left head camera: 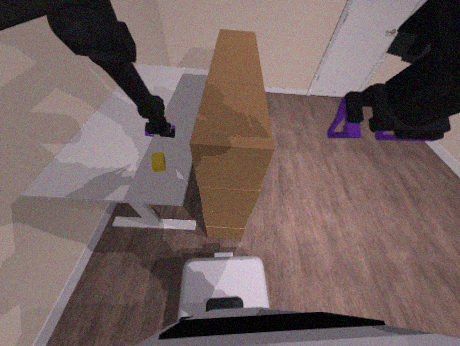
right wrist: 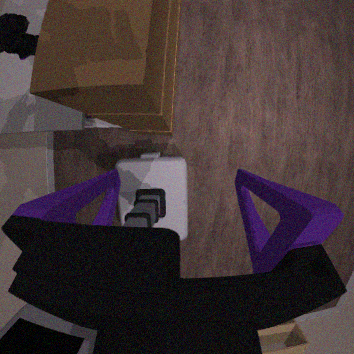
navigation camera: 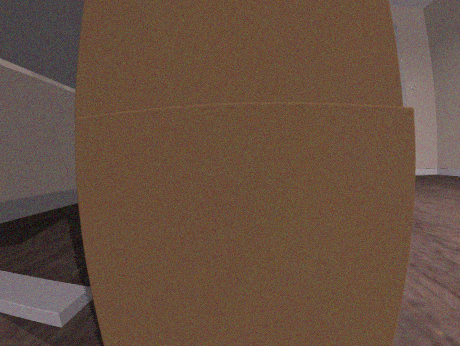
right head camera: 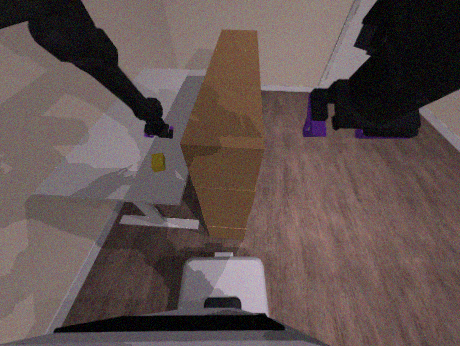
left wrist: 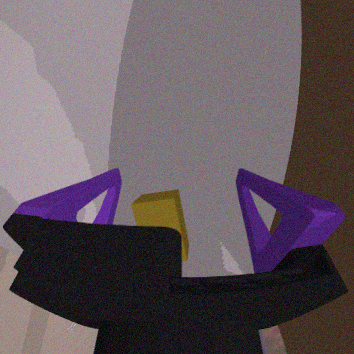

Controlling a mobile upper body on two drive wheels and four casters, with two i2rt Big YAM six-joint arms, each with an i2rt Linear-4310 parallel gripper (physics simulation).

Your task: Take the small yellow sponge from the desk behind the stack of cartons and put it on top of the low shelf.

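Places are measured from the left arm's base along level axes (x ahead, y left, z up), in centimetres.
Where they show: left gripper, fingertip midpoint: (left head camera: 163, 136) (right head camera: 162, 137) (left wrist: 178, 174); right gripper, fingertip midpoint: (left head camera: 352, 135) (right wrist: 177, 175) (right head camera: 329, 134).
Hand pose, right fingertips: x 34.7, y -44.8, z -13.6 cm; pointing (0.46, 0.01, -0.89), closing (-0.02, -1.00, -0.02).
Things, the pixels of their centre, and the offset from my right fingertips. "*": a spot on its surface instead. Level surfaces: height alone.
- small yellow sponge, body centre: (left wrist: 162, 226) (left head camera: 158, 161) (right head camera: 158, 162) dx +38.2, dy +59.4, dz -53.1 cm
- grey desk, surface height: dz -55.4 cm
- desk's pale foot, surface spot: (left head camera: 155, 223) (right head camera: 159, 222) * dx +27.3, dy +78.0, dz -119.2 cm
The small yellow sponge (left head camera: 158, 162) (right head camera: 158, 162) (left wrist: 156, 216) lies on the grey desk (left head camera: 155, 192) (right head camera: 152, 191) (left wrist: 210, 100), left of the tall stack of cartons (left head camera: 230, 167) (right head camera: 225, 167) (right wrist: 100, 50) (navigation camera: 245, 200). My left gripper (left head camera: 160, 132) (right head camera: 159, 132) (left wrist: 178, 174) is open and empty above the desk, a little farther up the picture than the sponge in the head views. In the left wrist view the sponge shows between the spread purple fingers, partly hidden by the black gripper body. My right gripper (left head camera: 369, 135) (right head camera: 342, 134) (right wrist: 177, 175) is open and empty, right of the cartons. I cannot make out the low shelf.
The cartons stand close along the desk's right edge and fill most of the navigation view. The desk's pale foot (left head camera: 155, 223) (right head camera: 160, 222) (navigation camera: 45, 300) rests on the wooden floor. A white door (left head camera: 350, 55) is at the upper right. My white base (left head camera: 225, 280) (right head camera: 223, 280) (right wrist: 172, 200) is near the cartons.
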